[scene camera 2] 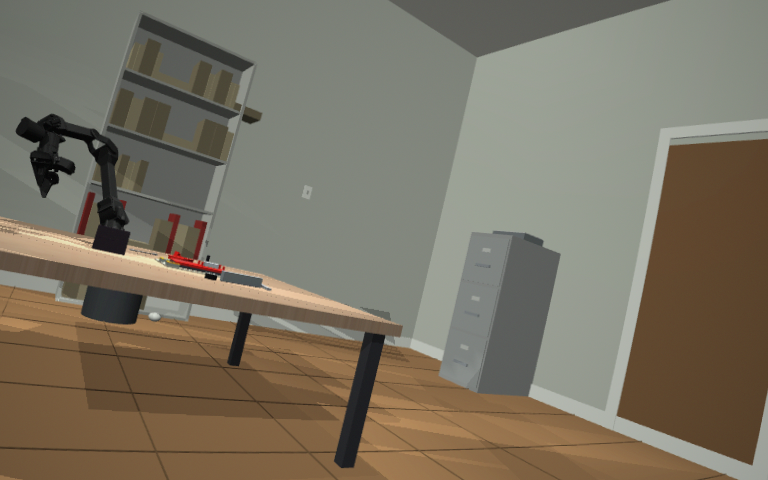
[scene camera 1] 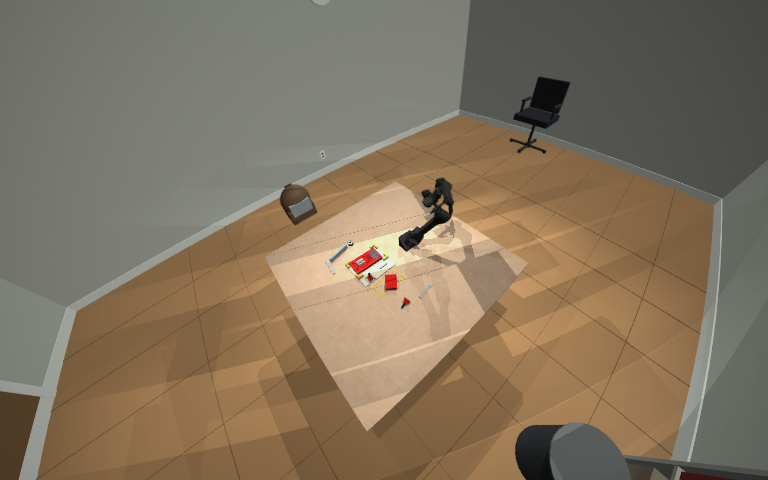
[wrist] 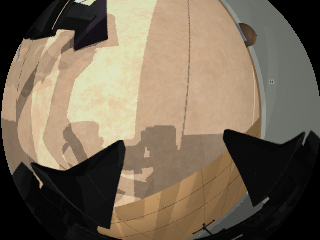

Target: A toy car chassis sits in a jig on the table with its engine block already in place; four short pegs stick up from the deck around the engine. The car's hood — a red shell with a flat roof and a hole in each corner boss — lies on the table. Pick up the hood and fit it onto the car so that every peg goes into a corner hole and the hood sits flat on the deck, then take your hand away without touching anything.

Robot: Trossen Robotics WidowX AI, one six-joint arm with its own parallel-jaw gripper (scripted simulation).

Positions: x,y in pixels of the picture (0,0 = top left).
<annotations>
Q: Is the gripper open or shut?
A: Open.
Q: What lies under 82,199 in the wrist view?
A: The gripper.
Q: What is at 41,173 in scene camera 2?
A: The gripper.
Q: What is the gripper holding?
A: Nothing.
</annotations>
